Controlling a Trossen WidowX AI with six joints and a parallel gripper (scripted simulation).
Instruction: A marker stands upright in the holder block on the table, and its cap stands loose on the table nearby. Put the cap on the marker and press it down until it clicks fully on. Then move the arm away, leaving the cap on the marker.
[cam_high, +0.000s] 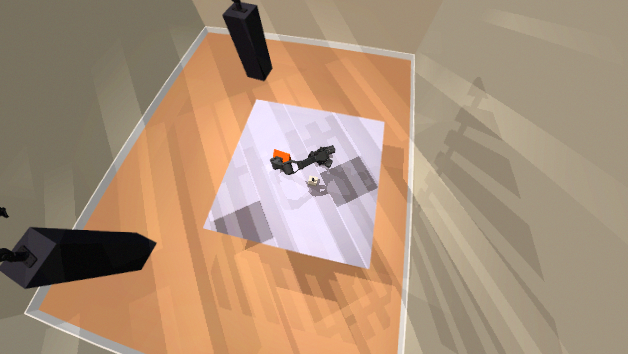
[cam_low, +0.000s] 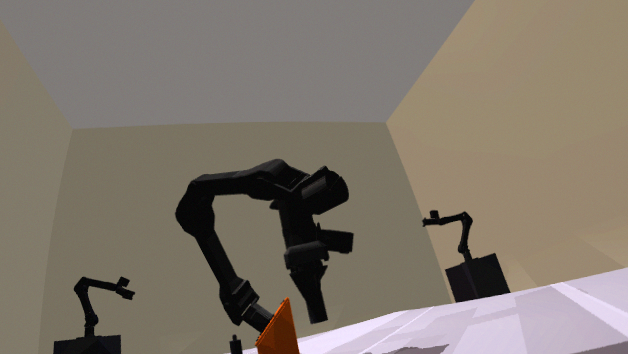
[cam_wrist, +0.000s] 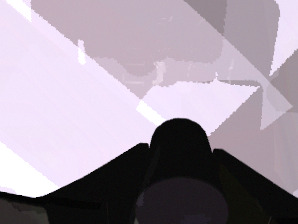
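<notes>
Right now my gripper tip is 14 cm to the left of the pale holder block, 8 cm above it and 1 cm past it. From my gripper tip the other things lie so: dark cap 1 cm above.
</notes>
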